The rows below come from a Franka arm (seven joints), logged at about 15 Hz.
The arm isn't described. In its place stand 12 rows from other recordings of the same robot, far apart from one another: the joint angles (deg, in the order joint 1, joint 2, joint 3, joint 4, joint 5, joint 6, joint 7), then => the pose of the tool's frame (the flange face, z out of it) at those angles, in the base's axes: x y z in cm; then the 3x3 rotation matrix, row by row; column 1 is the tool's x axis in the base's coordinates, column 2 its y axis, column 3 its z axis.
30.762, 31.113, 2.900, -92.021, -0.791, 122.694, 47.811 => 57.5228, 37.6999, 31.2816; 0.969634, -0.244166, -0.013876; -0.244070, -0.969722, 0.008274; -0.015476, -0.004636, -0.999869
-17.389, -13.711, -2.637, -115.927, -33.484, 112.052, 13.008 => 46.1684, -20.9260, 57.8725; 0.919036, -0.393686, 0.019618; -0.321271, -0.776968, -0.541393; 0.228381, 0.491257, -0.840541
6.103, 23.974, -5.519, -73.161, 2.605, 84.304, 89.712 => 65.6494, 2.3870, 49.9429; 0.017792, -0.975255, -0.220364; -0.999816, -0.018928, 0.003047; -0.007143, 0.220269, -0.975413
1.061, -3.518, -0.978, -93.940, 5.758, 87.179, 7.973 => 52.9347, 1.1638, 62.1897; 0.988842, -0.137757, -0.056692; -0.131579, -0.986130, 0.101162; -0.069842, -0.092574, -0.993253
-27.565, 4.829, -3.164, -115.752, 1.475, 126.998, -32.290 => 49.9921, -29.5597, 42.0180; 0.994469, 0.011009, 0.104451; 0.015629, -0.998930, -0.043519; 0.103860, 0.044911, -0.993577
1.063, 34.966, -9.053, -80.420, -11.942, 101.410, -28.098 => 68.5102, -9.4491, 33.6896; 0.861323, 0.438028, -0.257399; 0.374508, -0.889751, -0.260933; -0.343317, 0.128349, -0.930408
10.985, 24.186, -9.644, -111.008, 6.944, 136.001, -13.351 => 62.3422, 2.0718, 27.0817; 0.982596, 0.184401, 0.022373; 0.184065, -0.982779, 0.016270; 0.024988, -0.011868, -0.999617
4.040, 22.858, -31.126, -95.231, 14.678, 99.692, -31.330 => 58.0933, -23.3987, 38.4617; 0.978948, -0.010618, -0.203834; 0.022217, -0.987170, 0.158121; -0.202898, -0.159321, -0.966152
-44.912, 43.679, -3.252, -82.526, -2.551, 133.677, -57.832 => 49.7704, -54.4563, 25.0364; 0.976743, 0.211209, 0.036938; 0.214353, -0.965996, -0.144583; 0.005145, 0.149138, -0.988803
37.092, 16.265, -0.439, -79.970, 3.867, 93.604, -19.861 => 51.0117, 38.8898, 54.2845; 0.555536, 0.828054, -0.075533; 0.831221, -0.555380, 0.025008; -0.021242, -0.076678, -0.996830
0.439, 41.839, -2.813, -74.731, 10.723, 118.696, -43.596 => 74.4867, -1.2608, 31.2710; 0.795832, 0.603588, 0.048305; 0.594201, -0.793821, 0.129514; 0.116519, -0.074369, -0.990400
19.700, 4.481, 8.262, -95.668, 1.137, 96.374, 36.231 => 51.2671, 27.1370, 54.3068; 0.986636, -0.146213, -0.071909; -0.146815, -0.989159, -0.003135; -0.070671, 0.013650, -0.997406
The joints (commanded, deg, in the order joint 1, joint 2, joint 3, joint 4, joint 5, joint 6, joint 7), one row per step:
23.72 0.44 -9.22 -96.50 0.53 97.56 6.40
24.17 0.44 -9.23 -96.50 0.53 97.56 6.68
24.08 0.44 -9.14 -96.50 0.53 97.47 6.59
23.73 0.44 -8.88 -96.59 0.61 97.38 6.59
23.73 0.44 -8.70 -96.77 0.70 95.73 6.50
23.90 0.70 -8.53 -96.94 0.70 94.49 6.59
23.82 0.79 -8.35 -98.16 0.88 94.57 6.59
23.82 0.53 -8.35 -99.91 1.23 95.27 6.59
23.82 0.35 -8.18 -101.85 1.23 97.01 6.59
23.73 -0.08 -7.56 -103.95 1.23 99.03 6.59
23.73 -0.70 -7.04 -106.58 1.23 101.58 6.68
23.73 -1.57 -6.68 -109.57 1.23 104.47 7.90
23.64 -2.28 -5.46 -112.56 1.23 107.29 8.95
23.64 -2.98 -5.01 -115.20 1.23 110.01 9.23
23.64 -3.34 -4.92 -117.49 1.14 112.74 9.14
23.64 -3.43 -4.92 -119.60 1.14 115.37 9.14
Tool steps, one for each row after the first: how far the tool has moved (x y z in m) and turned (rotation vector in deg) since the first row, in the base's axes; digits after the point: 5 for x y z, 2 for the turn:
-0.00111 0.00420 0.00000 0.00 0.00 0.16
-0.00127 0.00415 -0.00014 -0.02 0.09 0.25
-0.00134 0.00334 -0.00104 0.01 0.28 0.15
-0.00507 0.00436 -0.00504 -0.37 2.08 0.43
-0.00750 0.00733 -0.01078 -0.84 3.68 0.69
-0.00913 0.00824 -0.02160 -1.00 4.91 0.76
-0.01170 0.00796 -0.03252 -0.84 5.77 0.70
-0.01292 0.00915 -0.04436 -0.83 5.80 0.83
-0.01603 0.01329 -0.05474 -0.71 5.48 1.33
-0.02025 0.01693 -0.06693 -0.54 4.97 1.71
-0.02547 0.01857 -0.07922 -0.30 4.27 0.80
-0.03327 0.02718 -0.09307 -0.19 3.77 0.83
-0.03884 0.02961 -0.10425 0.05 3.04 0.95
-0.04189 0.02924 -0.11566 0.23 2.25 1.12
-0.04422 0.02838 -0.12814 0.40 1.67 1.07

